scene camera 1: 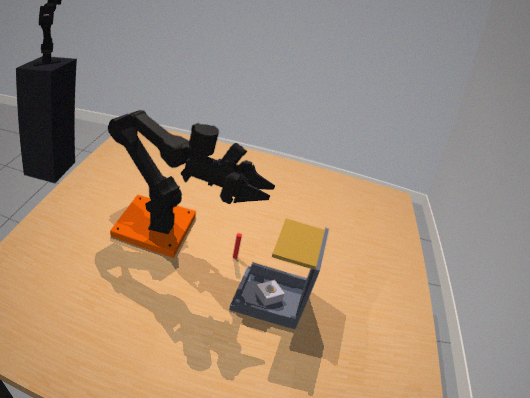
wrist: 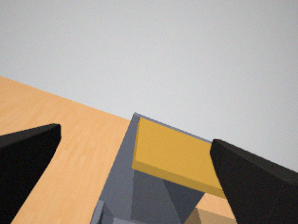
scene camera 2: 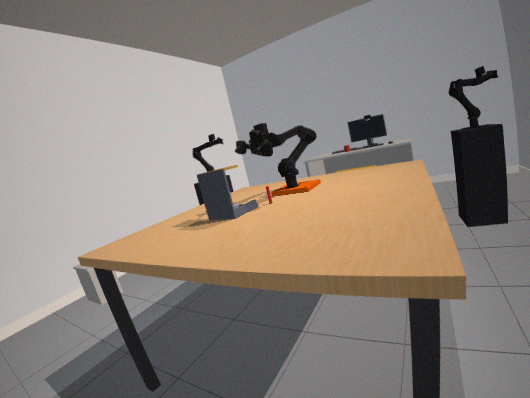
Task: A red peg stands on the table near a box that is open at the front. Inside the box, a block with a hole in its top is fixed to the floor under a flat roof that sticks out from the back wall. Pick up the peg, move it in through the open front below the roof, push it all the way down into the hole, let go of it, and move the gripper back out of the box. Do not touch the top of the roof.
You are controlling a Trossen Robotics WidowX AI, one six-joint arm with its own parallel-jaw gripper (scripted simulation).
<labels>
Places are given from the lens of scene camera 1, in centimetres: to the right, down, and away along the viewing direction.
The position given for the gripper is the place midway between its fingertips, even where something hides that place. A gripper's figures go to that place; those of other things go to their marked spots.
gripper (scene camera 1: 272, 192): 2, -2, 97
yellow roof (scene camera 1: 298, 243): 7, 10, 91
</labels>
